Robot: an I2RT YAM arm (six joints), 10 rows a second.
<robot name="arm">
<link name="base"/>
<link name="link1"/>
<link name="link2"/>
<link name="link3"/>
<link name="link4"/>
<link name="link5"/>
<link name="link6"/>
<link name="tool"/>
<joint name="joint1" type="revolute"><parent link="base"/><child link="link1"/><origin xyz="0 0 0.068" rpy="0 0 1.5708"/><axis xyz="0 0 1"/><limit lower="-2.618" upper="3.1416"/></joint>
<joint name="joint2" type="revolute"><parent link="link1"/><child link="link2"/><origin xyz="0.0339 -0.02 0.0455" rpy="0 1.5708 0"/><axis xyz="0 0 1"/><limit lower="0" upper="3.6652"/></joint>
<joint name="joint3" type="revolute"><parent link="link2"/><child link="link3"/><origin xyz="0 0.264 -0.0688" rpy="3.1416 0 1.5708"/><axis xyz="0 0 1"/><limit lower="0" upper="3.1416"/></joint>
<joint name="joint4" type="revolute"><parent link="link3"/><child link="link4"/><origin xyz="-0.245 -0.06 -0.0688"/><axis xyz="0 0 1"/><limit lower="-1.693" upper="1.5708"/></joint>
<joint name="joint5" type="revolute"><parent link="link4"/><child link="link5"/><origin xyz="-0.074 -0.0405 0.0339" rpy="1.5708 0 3.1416"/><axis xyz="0 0 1"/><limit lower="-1.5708" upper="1.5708"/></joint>
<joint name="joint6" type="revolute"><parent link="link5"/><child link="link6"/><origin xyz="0.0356 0 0.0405" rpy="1.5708 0 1.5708"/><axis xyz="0 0 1"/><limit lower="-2.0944" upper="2.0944"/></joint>
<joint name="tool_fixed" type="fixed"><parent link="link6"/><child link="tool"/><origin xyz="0 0 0" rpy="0 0 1.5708"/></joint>
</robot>
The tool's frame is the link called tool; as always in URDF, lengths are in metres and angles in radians.
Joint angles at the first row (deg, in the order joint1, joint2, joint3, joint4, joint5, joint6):
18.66, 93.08, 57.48, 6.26, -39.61, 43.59
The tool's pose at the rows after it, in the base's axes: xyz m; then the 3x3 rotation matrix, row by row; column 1 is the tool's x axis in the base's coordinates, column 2 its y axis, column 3 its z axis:
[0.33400 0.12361 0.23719], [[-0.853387 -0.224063 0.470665], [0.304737 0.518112 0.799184], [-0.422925 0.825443 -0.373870]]
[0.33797 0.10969 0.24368], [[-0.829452 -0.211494 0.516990], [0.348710 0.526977 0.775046], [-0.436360 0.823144 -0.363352]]
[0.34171 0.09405 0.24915], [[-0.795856 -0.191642 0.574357], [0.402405 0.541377 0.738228], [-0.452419 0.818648 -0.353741]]
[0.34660 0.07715 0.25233], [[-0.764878 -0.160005 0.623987], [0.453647 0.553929 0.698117], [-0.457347 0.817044 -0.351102]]
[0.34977 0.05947 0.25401], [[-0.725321 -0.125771 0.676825], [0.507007 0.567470 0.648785], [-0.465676 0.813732 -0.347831]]
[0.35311 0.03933 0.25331], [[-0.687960 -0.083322 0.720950], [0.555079 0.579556 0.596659], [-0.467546 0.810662 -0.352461]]
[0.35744 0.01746 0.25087], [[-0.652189 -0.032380 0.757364], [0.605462 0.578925 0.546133], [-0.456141 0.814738 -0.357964]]
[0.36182 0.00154 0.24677], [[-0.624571 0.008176 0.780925], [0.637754 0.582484 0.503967], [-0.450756 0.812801 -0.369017]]
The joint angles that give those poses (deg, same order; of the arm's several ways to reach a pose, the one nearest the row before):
16.70, 92.42, 57.48, 6.15, -39.07, 43.77
14.41, 91.61, 57.81, 6.15, -38.46, 44.02
11.91, 90.82, 57.88, 6.60, -37.14, 44.43
9.16, 90.62, 58.26, 6.59, -36.15, 44.86
6.37, 90.30, 58.10, 7.16, -34.73, 45.32
3.16, 90.39, 58.08, 7.22, -33.78, 45.43
-0.34, 91.11, 58.36, 7.36, -33.41, 46.11
-2.81, 92.26, 58.83, 7.39, -32.80, 46.16

